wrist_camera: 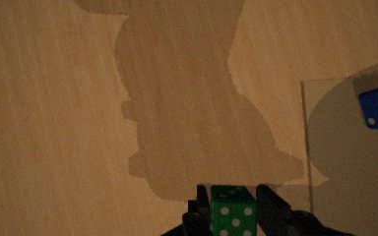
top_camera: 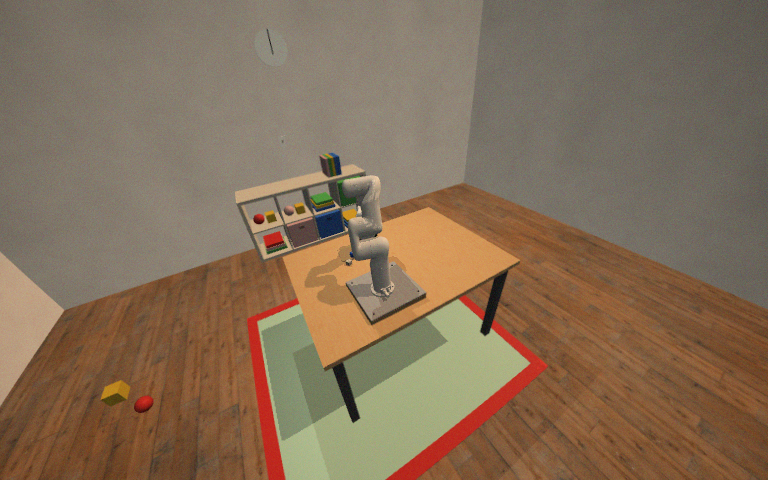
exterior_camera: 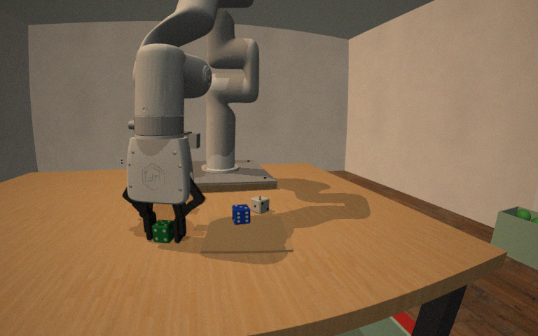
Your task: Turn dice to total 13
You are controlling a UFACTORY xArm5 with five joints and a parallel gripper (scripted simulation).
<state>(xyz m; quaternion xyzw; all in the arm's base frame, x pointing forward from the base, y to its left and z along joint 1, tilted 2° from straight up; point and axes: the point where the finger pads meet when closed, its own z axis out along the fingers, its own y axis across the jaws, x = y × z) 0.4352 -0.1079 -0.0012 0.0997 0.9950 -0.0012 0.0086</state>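
Right now my hand is 1 cm above the green die. Also, from my hand: blue die 5 cm behind, 14 cm to the left; then white die 11 cm behind, 18 cm to the left, 1 cm below; then tan mat 1 cm behind, 14 cm to the left, 2 cm below.
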